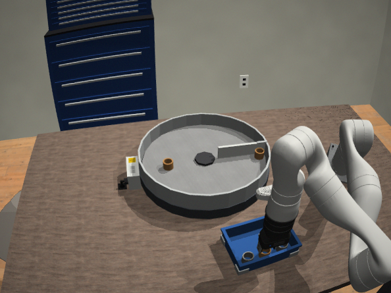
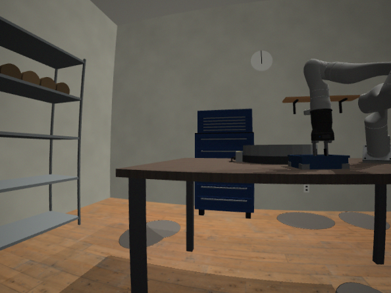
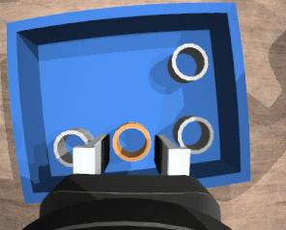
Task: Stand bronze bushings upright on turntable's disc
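Right now my hand is 4 cm to the left of the blue crate and 3 cm above it. The rest, counted from my hand: turntable 9 cm ahead, 39 cm to the right, 1 cm below.
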